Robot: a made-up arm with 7 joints.
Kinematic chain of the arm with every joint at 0, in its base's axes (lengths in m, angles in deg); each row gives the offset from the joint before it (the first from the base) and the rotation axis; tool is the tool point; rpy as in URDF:
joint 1: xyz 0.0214 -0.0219 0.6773 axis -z
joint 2: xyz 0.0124 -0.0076 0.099 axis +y
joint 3: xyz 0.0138 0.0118 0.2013 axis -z
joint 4: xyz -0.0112 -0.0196 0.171 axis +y
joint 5: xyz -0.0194 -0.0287 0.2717 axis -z
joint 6: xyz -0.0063 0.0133 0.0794 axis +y
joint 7: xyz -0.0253 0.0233 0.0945 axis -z
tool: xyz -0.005 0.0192 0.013 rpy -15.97 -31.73 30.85
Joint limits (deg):
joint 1: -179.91..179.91
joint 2: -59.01..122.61
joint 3: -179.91..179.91
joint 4: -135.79..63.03
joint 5: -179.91..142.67
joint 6: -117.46..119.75
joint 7: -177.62..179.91
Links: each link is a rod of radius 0.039 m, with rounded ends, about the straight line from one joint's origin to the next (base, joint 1, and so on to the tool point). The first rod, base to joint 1, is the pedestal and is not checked.
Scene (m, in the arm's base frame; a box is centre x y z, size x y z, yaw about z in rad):
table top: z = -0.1
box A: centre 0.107 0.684 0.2 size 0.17 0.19 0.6 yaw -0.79
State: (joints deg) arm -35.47 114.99 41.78 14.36 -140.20 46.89 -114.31
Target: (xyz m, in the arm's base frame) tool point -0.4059 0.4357 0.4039
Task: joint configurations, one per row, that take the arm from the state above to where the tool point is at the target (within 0.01 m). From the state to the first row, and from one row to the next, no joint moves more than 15 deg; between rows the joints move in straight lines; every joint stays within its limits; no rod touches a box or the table.
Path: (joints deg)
1: -40.05 112.66 52.23 1.05 -138.83 55.50 -115.42
2: -44.62 110.34 62.67 -12.27 -137.46 64.10 -116.53
3: -49.20 108.01 73.12 -25.58 -136.10 72.71 -117.64
4: -53.78 105.69 83.56 -38.90 -134.73 81.31 -118.74
5: -68.17 111.33 87.61 -40.17 -134.35 78.69 -118.30
6: -82.57 116.97 91.67 -41.44 -133.98 76.06 -117.85
7: -96.96 122.61 95.72 -42.71 -133.60 73.44 -117.41

